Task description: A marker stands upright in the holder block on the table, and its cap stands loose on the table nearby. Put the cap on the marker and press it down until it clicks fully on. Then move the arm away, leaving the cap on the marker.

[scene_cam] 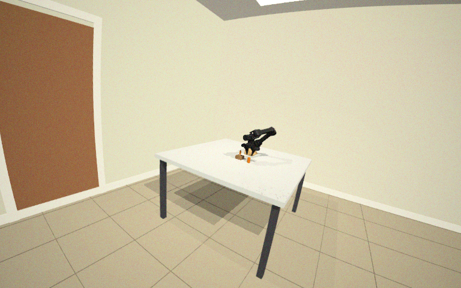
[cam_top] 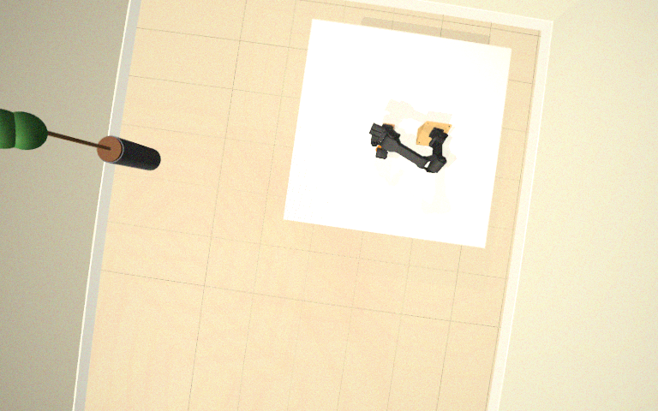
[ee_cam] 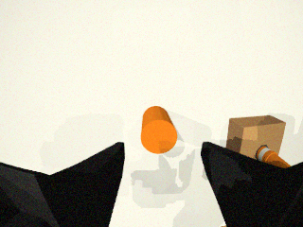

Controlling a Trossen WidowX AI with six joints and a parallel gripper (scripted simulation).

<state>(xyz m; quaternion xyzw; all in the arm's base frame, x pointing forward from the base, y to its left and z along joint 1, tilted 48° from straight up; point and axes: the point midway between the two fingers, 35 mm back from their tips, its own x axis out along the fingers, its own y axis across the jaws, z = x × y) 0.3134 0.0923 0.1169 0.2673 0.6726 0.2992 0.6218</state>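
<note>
The orange marker cap is 50 mm below my gripper tip. Round my gripper tip: brown holder block: 30 mm behind, 130 mm to the right, 60 mm below.
</note>
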